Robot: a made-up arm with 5 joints. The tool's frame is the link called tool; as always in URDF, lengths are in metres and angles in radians. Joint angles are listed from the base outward.
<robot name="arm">
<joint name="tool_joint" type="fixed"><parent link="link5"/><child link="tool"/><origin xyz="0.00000 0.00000 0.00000" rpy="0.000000 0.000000 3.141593"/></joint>
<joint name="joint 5" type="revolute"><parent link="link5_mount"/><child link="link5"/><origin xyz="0.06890 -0.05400 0.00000" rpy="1.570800 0.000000 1.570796"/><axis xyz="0 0 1"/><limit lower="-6.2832" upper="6.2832"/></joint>
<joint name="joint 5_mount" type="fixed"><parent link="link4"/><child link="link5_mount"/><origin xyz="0.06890 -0.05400 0.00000"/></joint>
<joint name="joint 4" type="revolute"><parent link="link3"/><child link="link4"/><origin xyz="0.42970 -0.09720 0.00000"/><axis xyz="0 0 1"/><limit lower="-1.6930" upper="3.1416"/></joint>
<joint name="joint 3" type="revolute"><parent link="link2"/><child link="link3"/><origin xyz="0.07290 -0.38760 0.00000" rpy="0.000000 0.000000 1.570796"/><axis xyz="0 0 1"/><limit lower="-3.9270" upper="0.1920"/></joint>
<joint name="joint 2" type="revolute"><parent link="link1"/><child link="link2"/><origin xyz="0.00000 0.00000 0.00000" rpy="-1.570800 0.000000 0.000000"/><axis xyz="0 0 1"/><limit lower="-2.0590" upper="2.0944"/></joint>
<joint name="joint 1" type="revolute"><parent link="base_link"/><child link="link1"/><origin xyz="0.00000 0.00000 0.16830"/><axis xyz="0 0 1"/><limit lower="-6.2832" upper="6.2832"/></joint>
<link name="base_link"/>
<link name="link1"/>
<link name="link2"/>
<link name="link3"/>
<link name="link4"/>
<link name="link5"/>
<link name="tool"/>
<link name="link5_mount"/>
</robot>
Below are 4 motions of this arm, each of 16 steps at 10 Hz.
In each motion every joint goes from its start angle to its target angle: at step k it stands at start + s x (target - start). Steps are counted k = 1, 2, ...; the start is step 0. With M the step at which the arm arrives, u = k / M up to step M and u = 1 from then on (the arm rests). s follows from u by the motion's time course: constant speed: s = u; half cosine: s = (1 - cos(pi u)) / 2; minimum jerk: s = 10 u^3 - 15 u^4 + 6 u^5.
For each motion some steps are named. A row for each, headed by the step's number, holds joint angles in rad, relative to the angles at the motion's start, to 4 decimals.
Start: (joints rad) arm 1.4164 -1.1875 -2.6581 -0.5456 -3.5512
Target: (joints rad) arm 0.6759 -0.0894 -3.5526 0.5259 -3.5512
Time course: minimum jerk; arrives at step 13
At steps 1, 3, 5, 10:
1: -0.0030 0.0044 -0.0036 0.0043 0.0000
3: -0.0624 0.0925 -0.0754 0.0903 0.0000
5: -0.2156 0.3198 -0.2605 0.3120 0.0000
10: -0.6781 1.0056 -0.8191 0.9812 0.0000

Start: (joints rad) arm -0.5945 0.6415 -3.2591 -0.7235 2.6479
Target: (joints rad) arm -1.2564 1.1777 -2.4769 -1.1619 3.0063
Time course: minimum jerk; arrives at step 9
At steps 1, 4, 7, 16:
1: -0.0076 0.0062 0.0090 -0.0051 0.0041
4: -0.2626 0.2127 0.3103 -0.1739 0.1422
7: -0.6113 0.4952 0.7224 -0.4049 0.3310
16: -0.6619 0.5362 0.7822 -0.4384 0.3584

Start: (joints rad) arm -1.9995 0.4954 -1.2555 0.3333 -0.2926
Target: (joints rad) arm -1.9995 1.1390 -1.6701 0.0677 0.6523
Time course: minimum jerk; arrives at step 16
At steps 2, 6, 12, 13, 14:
2: 0.0000 0.0103 -0.0067 -0.0043 0.0152
6: 0.0000 0.1771 -0.1141 -0.0731 0.2600
12: 0.0000 0.5770 -0.3717 -0.2381 0.8471
13: 0.0000 0.6122 -0.3944 -0.2526 0.8988
14: 0.0000 0.6333 -0.4079 -0.2613 0.9297

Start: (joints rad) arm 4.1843 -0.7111 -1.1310 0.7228 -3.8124
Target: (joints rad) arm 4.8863 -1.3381 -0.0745 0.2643 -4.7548
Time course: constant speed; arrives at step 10
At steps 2, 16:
2: 0.1404 -0.1254 0.2113 -0.0917 -0.1885
16: 0.7020 -0.6270 1.0565 -0.4585 -0.9424

